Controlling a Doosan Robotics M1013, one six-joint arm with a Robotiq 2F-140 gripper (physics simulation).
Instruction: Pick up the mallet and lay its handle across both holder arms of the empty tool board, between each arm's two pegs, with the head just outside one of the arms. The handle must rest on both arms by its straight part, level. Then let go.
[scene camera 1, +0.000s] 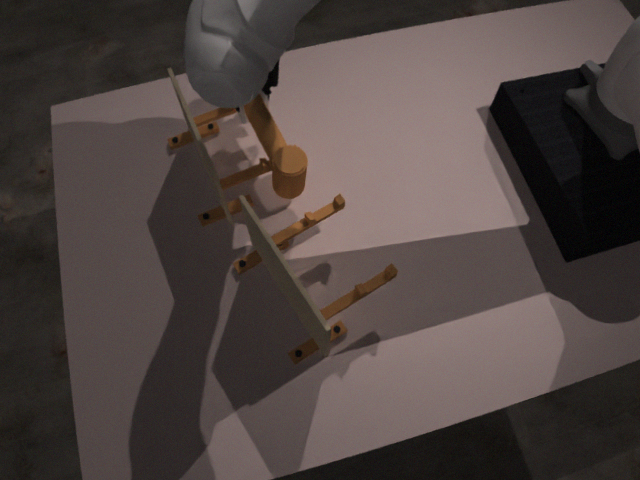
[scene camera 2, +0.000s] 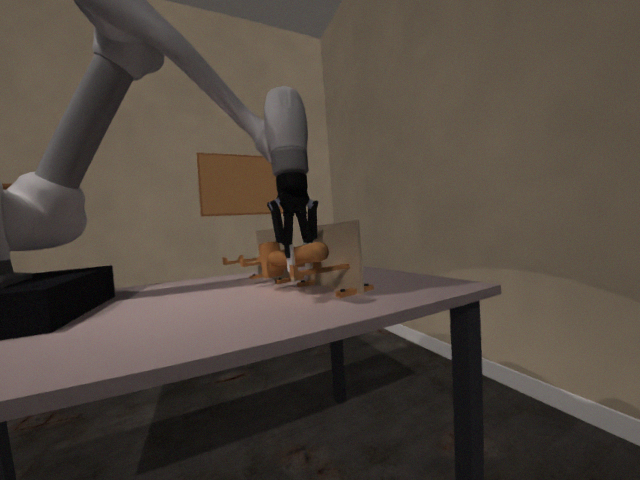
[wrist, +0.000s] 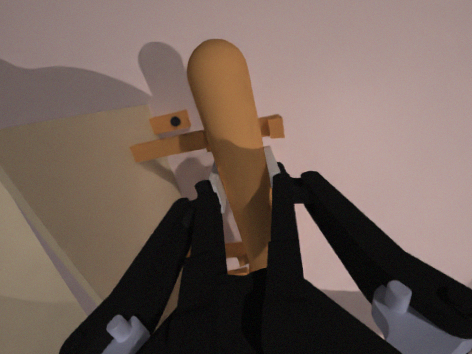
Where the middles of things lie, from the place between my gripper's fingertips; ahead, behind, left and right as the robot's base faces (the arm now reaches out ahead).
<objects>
Now: the mallet (scene camera 1: 289, 163) 1 cm behind my hand, 5 cm to the left of it and 2 cm above it.
</objects>
